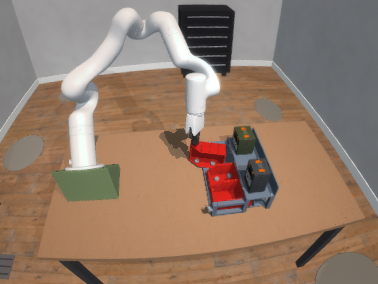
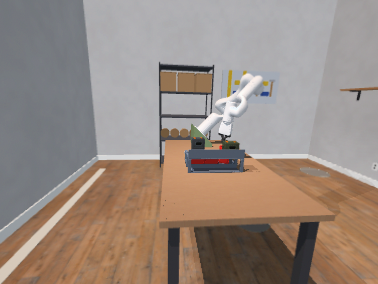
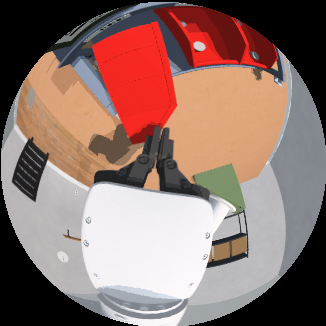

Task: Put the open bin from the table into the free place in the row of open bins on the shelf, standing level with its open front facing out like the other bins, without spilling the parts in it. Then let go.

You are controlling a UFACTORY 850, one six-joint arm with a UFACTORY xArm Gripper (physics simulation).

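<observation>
The loose red open bin [image 1: 209, 153] [image 3: 136, 79] sits tilted at the far end of the grey-blue shelf [image 1: 269, 169] [image 2: 216, 154], partly on the table. Two grey round parts [image 1: 205, 162] lie in it. A second red bin [image 1: 225, 183] [image 3: 213, 39] with grey parts stands in the shelf's row beside it. My gripper [image 1: 194, 139] [image 2: 224, 138] [image 3: 159, 134] points down at the loose bin's far left corner. Its fingers are pressed together, with their tips at the bin's edge. I see nothing between them.
A green box [image 1: 244, 140] and a dark grey box [image 1: 258, 175] stand on the shelf's upper level. The arm's green base [image 1: 89, 183] sits at the table's left. A black cabinet [image 1: 206, 36] and a storage rack [image 2: 160, 112] stand by the walls.
</observation>
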